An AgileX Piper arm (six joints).
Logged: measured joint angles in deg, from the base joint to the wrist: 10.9, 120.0, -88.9, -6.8, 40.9, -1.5; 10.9, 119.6, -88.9, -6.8, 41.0, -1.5; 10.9, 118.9, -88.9, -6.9, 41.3, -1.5; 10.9, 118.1, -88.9, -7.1, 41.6, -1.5; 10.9, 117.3, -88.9, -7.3, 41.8, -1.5; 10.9, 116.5, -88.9, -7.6, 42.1, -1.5; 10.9, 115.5, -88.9, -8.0, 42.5, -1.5; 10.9, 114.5, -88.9, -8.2, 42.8, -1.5; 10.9, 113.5, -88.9, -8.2, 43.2, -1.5; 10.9, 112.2, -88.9, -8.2, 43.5, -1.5; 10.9, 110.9, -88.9, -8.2, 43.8, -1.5; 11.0, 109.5, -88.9, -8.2, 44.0, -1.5; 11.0, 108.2, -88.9, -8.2, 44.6, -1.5; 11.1, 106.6, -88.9, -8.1, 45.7, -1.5; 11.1, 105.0, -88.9, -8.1, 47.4, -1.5; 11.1, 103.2, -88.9, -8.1, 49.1, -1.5; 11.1, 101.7, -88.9, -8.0, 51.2, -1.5; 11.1, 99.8, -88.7, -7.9, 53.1, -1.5; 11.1, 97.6, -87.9, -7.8, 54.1, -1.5
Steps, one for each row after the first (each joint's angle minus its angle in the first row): 0.0, -0.4, 0.0, 0.0, 0.1, 0.0; 0.0, -1.1, 0.0, -0.1, 0.4, 0.0; 0.0, -1.9, 0.0, -0.3, 0.7, 0.0; 0.0, -2.7, 0.0, -0.5, 0.9, 0.0; 0.0, -3.5, 0.0, -0.8, 1.2, 0.0; 0.0, -4.5, 0.0, -1.2, 1.6, 0.0; 0.0, -5.5, 0.0, -1.4, 1.9, 0.0; 0.0, -6.5, 0.0, -1.4, 2.3, 0.0; 0.0, -7.8, 0.0, -1.4, 2.6, 0.0; 0.0, -9.1, 0.0, -1.4, 2.9, 0.0; 0.1, -10.5, 0.0, -1.4, 3.1, 0.0; 0.1, -11.8, 0.0, -1.4, 3.7, 0.0; 0.2, -13.4, 0.0, -1.3, 4.8, 0.0; 0.2, -15.0, 0.0, -1.3, 6.5, 0.0; 0.2, -16.8, 0.0, -1.3, 8.2, 0.0; 0.2, -18.3, 0.0, -1.2, 10.3, 0.0; 0.2, -20.2, 0.2, -1.1, 12.2, 0.0; 0.2, -22.4, 1.0, -1.0, 13.2, 0.0
